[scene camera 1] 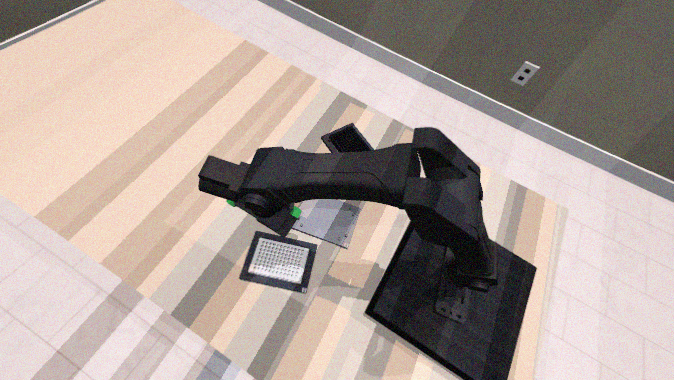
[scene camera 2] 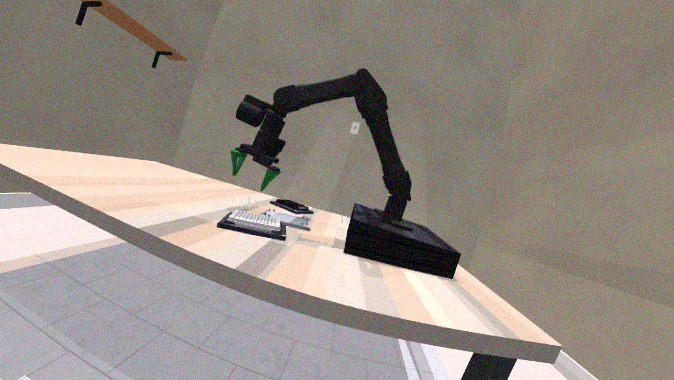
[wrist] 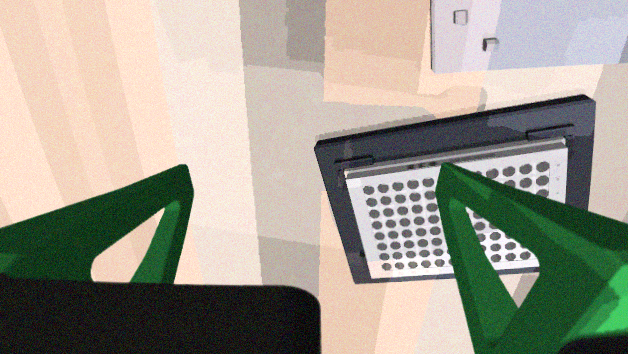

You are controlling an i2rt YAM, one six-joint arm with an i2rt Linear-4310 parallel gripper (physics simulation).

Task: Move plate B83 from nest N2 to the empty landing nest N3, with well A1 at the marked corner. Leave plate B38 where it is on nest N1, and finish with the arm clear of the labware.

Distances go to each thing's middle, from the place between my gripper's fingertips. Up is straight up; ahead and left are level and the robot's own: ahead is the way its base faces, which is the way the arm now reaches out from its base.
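Labels:
The grey nest plate (scene camera 1: 331, 220) is currently 9 cm below my hand, 13 cm behind it and 8 cm to the right of it.

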